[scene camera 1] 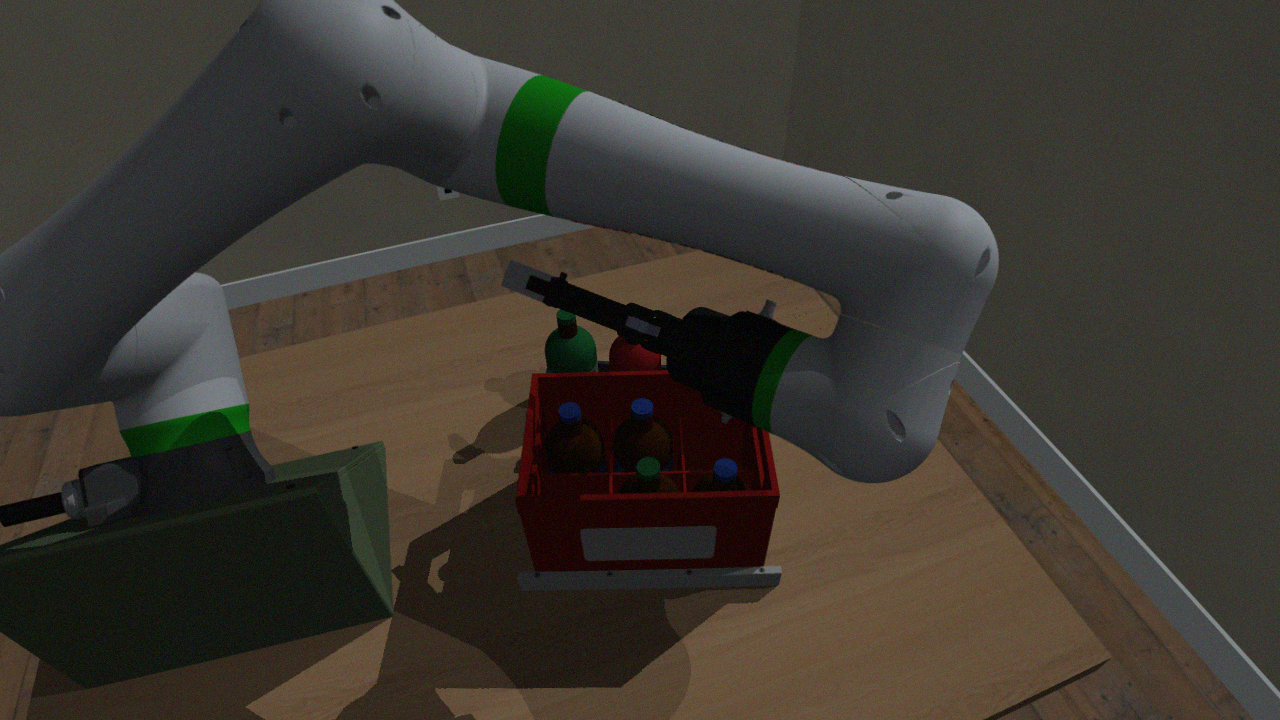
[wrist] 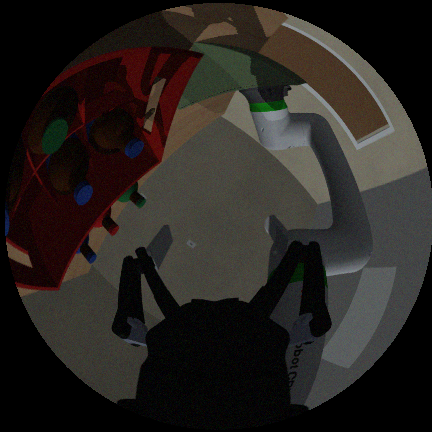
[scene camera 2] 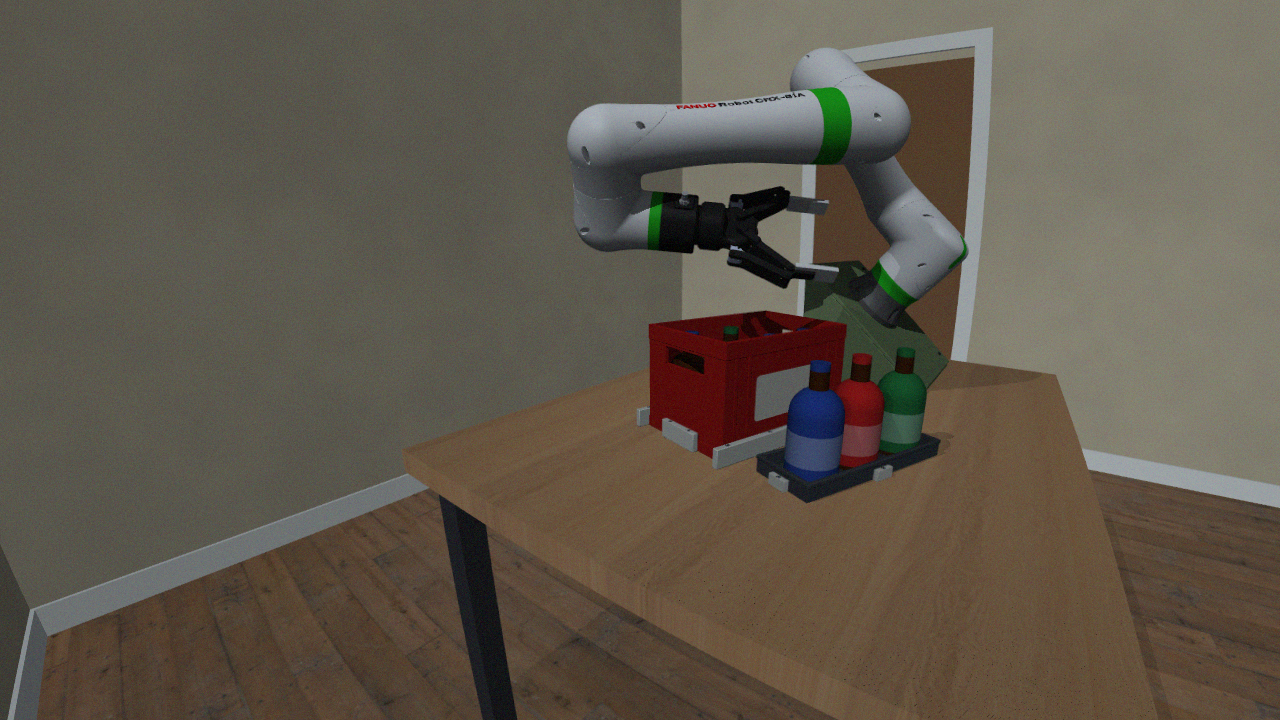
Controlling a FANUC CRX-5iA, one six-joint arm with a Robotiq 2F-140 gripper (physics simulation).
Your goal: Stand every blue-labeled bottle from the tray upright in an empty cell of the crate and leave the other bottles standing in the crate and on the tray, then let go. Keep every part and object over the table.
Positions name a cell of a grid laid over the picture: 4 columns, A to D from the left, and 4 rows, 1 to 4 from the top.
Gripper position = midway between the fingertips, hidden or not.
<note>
In view: the gripper (scene camera 1: B2), a red bottle (scene camera 2: C3), a green bottle (scene camera 2: C3), a blue-labeled bottle (scene camera 2: C3) and a green-capped bottle (scene camera 1: C3).
The green bottle shows as well in scene camera 1 (scene camera 1: B2). The gripper shows as well in the wrist view (wrist: C3) and in scene camera 2 (scene camera 2: C2).
</note>
